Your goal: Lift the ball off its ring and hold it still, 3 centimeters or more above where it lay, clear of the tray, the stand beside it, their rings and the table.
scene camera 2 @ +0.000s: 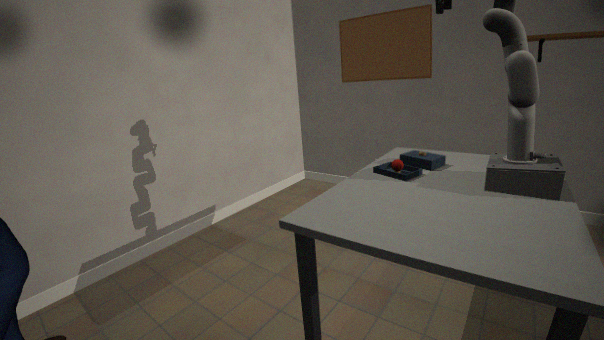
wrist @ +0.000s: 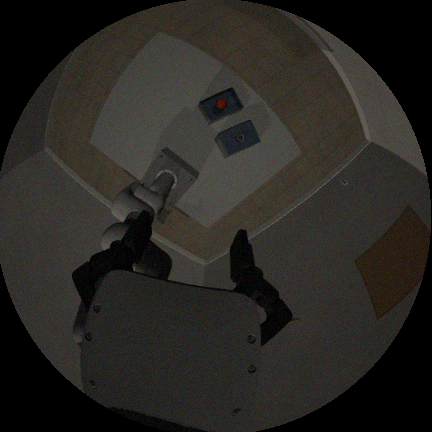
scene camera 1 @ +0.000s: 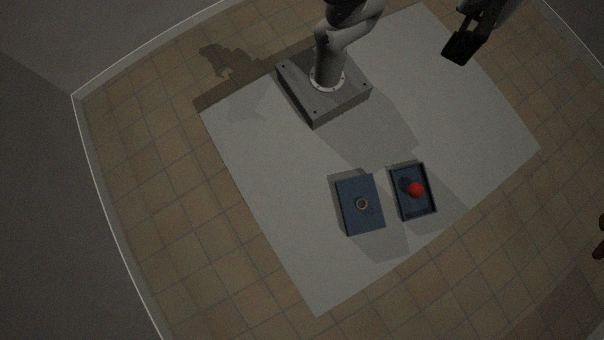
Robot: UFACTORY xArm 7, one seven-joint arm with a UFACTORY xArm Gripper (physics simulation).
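Frame: origin at the arm's base, x back, y left, z down, level; millimetres.
Where they show: gripper, fingertip midpoint: (scene camera 2: 443,11) (wrist: 191,230) (scene camera 1: 459,35); arm's base at its link origin: (scene camera 2: 519,160) (wrist: 166,178) (scene camera 1: 327,77).
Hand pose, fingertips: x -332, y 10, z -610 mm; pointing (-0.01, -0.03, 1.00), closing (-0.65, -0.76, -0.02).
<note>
Things, the pixels of their top centre, and the offset from my fingertips. "*": a spot on its surface instead. Level surfaces: height alone.
- red ball at its top centre: (scene camera 1: 418,188) (scene camera 2: 397,159) (wrist: 221,102) dx -154, dy +125, dz +643 mm
- shallow blue open tray at its top centre: (scene camera 1: 414,190) (scene camera 2: 397,167) (wrist: 221,103) dx -154, dy +125, dz +685 mm
- bare yellow ring at a spot on its surface: (scene camera 1: 357,203) (scene camera 2: 424,154) * dx -113, dy -89, dz +663 mm
- grey table at its surface level: dz +713 mm
The red ball (scene camera 1: 416,190) (scene camera 2: 397,165) (wrist: 222,103) rests within the shallow blue open tray (scene camera 1: 420,215) (scene camera 2: 387,173) (wrist: 228,115). The ball's own ring is mostly hidden under it. Beside the tray, and apart from it, is the blue box-shaped stand (scene camera 1: 350,217) (scene camera 2: 431,162) (wrist: 234,145), with a bare yellow ring (scene camera 1: 357,203) (scene camera 2: 423,154) on its top. My gripper (wrist: 191,230) is open and empty, its two black fingers wide apart. It is high above the table and well away from the ball; it shows partly at the upper right in scene camera 1.
The grey table (scene camera 1: 270,190) (scene camera 2: 425,225) (wrist: 125,90) bears the tray, the stand and the arm's grey base block (scene camera 1: 345,107) (scene camera 2: 522,181) (wrist: 186,167). A person's blue-clad leg (scene camera 2: 11,280) shows at the left edge of scene camera 2, off the table.
</note>
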